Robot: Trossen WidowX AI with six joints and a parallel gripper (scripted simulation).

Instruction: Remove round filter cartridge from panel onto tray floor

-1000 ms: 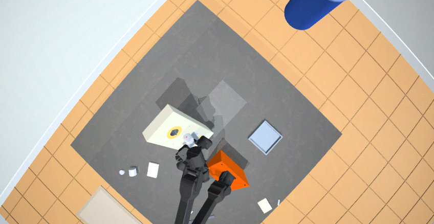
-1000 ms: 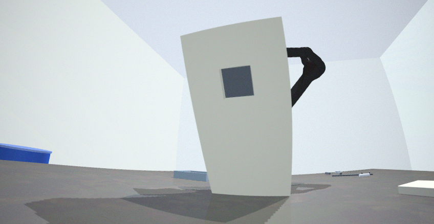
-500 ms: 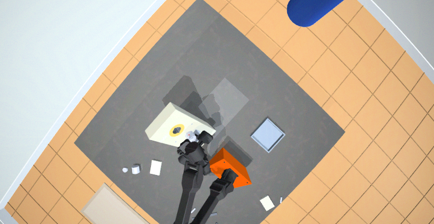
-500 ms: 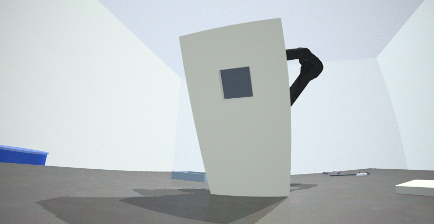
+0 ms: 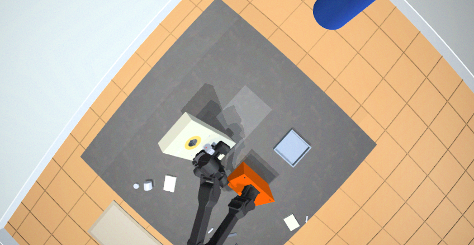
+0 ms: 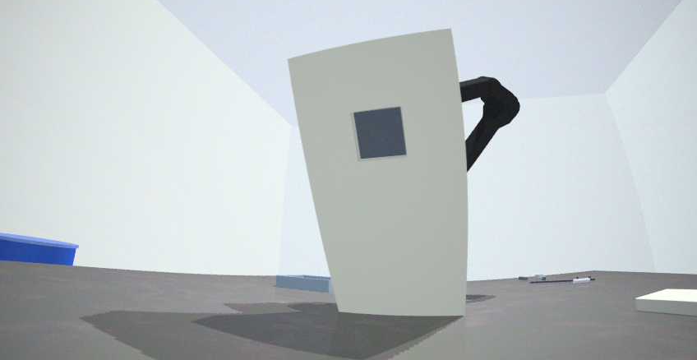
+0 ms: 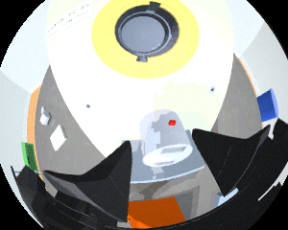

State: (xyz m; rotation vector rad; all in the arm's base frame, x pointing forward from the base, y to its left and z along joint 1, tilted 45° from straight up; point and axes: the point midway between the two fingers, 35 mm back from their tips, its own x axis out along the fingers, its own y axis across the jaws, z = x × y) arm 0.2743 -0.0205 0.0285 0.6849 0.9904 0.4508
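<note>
Now: the cream service panel 40 mm ahead of my gripper tip and 20 mm below it. Round my gripper tip: round filter cartridge (right at my gripper tip).
</note>
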